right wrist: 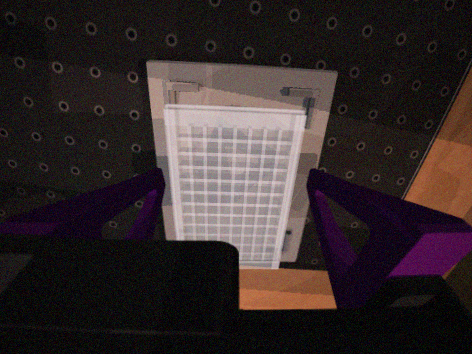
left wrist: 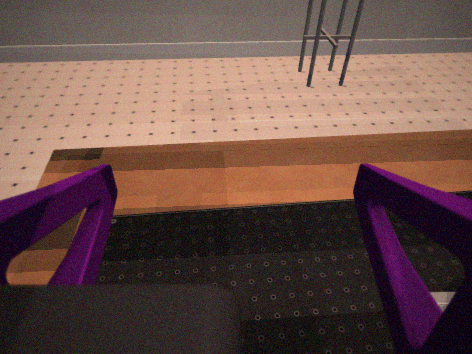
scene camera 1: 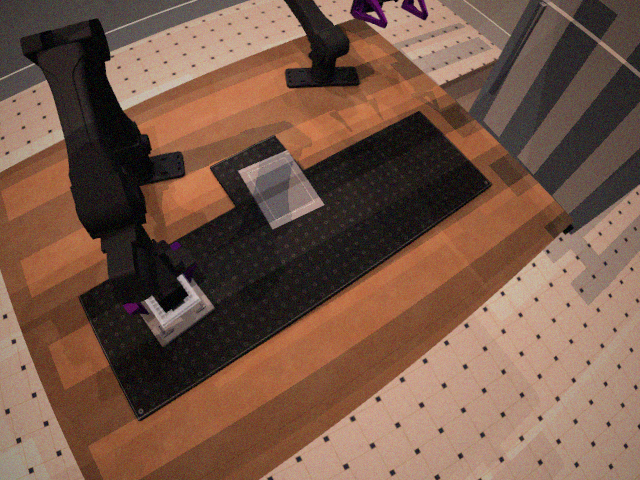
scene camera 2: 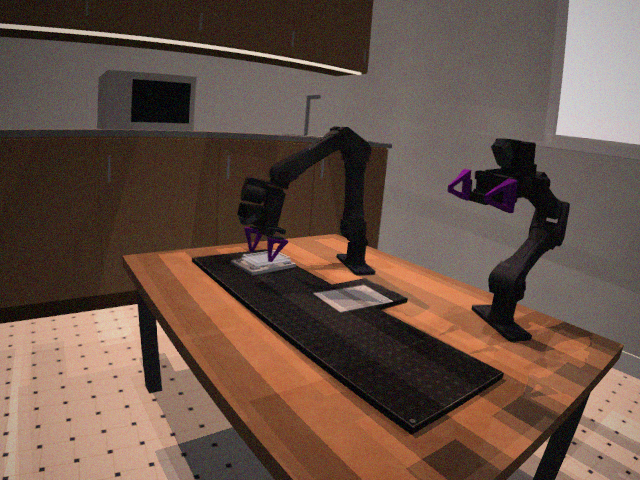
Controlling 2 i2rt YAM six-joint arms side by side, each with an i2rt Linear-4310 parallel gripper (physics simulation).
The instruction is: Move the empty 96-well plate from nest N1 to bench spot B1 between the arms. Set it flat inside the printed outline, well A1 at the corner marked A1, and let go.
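Frame: origin at the left arm's base, x back, y right, z up, level; centimetres.
Seen in the pictures: left gripper, fingertip midpoint: (left wrist: 235, 177) (scene camera 1: 406, 21) (scene camera 2: 465, 193); right gripper, fingertip midpoint: (right wrist: 235, 176) (scene camera 2: 260, 256); left arm's base, origin of the base link: (scene camera 1: 322, 78) (scene camera 2: 499, 323); right arm's base, origin of the base link: (scene camera 1: 141, 173) (scene camera 2: 354, 265).
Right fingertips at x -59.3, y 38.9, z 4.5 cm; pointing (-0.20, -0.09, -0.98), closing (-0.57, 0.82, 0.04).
Offsets run from my right fingertips to a thing's top centre. Level surfaces: height alone.
The clear-white 96-well plate {dx +1.9, dy +1.0, dz +0.1 cm} (scene camera 1: 181, 308) (scene camera 2: 262, 257) (right wrist: 232, 175) sits in nest N1, a pale grey base {dx +1.1, dy +1.1, dz -1.4 cm} (scene camera 1: 166, 338) (scene camera 2: 265, 269) (right wrist: 240, 75) with corner brackets, at the mat's far left in scene camera 1. My right gripper (scene camera 2: 262, 254) (right wrist: 235, 176) is open, pointing down, with one finger on each long side of the plate; gaps show between fingers and plate in the right wrist view. My left gripper (scene camera 2: 478, 195) (left wrist: 235, 177) is open and empty, raised high above its base. Spot B1 is a pale sheet {dx +23.4, dy -23.8, dz -3.0 cm} (scene camera 1: 280, 189) (scene camera 2: 354, 298) with a printed outline; its A1 mark is too small to read.
The black perforated mat {dz -3.2 cm} (scene camera 1: 361, 206) (scene camera 2: 413, 356) (left wrist: 200, 270) lies on the wooden table {dz -4.5 cm} (scene camera 1: 248, 397) (scene camera 2: 232, 330). B1's sheet lies near the mat's rear extension, between the two arm bases. A dark-legged stool (left wrist: 315, 45) stands on the floor beyond the table.
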